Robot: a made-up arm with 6 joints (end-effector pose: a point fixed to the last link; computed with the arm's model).
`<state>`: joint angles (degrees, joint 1 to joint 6).
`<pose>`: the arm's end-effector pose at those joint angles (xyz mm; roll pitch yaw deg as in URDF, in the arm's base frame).
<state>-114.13 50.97 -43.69 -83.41 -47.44 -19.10</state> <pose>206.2 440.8 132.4 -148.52 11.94 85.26</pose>
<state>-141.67 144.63 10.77 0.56 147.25 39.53</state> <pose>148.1 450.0 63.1 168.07 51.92 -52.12</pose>
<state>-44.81 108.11 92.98 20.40 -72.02 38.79</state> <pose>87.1 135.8 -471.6 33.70 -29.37 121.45</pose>
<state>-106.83 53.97 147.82 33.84 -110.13 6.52</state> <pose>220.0 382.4 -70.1 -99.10 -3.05 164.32</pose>
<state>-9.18 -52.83 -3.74 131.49 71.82 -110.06</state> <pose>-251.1 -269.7 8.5 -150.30 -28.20 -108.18</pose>
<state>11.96 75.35 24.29 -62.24 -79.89 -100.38</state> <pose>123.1 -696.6 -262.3 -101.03 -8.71 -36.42</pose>
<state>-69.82 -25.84 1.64 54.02 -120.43 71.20</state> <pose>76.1 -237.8 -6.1 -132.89 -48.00 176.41</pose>
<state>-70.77 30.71 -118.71 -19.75 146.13 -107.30</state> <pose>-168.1 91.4 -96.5 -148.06 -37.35 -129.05</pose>
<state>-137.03 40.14 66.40 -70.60 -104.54 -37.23</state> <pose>519.0 432.9 -247.4 78.22 44.97 -52.53</pose>
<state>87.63 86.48 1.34 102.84 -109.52 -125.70</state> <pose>141.3 -426.1 116.5 -91.96 64.13 125.12</pose>
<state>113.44 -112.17 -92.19 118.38 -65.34 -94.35</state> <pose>-410.1 287.6 246.3 -170.33 23.53 -174.53</pose>
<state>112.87 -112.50 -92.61 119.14 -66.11 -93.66</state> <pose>-416.7 281.6 247.3 -170.06 23.58 -173.58</pose>
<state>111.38 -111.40 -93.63 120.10 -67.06 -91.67</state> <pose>-416.5 282.3 247.6 -169.21 23.88 -174.24</pose>
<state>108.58 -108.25 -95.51 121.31 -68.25 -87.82</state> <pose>-405.9 292.7 248.2 -167.61 24.32 -177.27</pose>
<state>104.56 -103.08 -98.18 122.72 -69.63 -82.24</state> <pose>-382.7 312.3 252.1 -165.45 24.43 177.26</pose>
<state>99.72 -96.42 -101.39 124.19 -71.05 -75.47</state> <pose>-346.7 336.4 262.6 -162.95 23.53 169.94</pose>
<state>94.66 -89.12 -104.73 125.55 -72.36 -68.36</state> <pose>-301.4 358.5 280.4 -160.22 21.30 161.99</pose>
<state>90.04 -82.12 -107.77 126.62 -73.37 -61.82</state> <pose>-252.8 373.8 302.3 -157.36 18.05 154.62</pose>
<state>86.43 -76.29 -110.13 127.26 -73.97 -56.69</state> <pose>-208.7 381.4 322.7 -154.73 14.61 148.70</pose>
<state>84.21 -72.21 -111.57 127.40 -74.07 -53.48</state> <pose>-174.9 384.0 337.0 -152.81 11.89 144.54</pose>
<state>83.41 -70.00 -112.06 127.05 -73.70 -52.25</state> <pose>-153.4 384.9 343.6 -151.91 10.37 142.01</pose>
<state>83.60 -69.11 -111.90 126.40 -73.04 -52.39</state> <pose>-141.1 386.0 344.4 -151.79 9.84 140.58</pose>
